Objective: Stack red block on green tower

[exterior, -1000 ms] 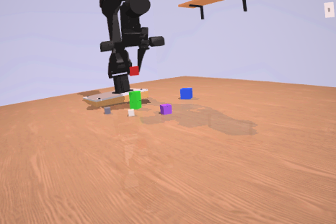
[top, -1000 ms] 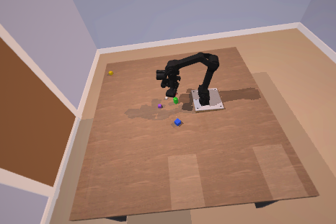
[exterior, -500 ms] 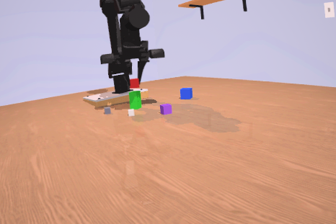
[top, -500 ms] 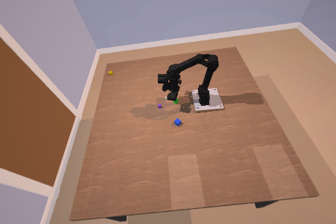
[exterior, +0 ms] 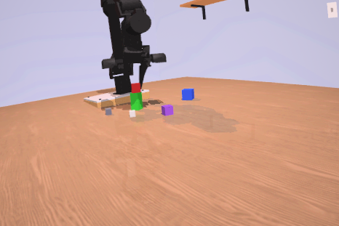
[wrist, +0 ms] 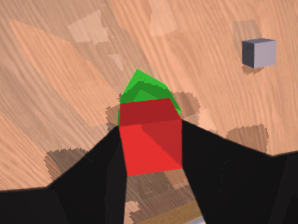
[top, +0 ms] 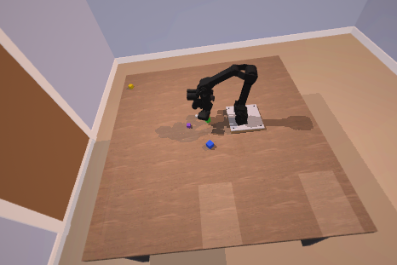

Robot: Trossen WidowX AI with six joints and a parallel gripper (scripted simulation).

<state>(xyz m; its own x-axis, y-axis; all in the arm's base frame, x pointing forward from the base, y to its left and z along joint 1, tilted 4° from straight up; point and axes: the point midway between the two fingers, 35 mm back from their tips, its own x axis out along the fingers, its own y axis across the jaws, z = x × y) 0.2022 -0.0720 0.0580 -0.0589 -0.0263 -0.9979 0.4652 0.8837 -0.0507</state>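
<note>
My gripper tip is 10 mm below the red block. From my gripper tip the other things lie so: small white block: 60 mm ahead, 60 mm to the right, 50 mm below; small grey block: 20 mm behind, 90 mm to the right, 50 mm below; purple block: 130 mm ahead, 10 mm to the left, 50 mm below.
</note>
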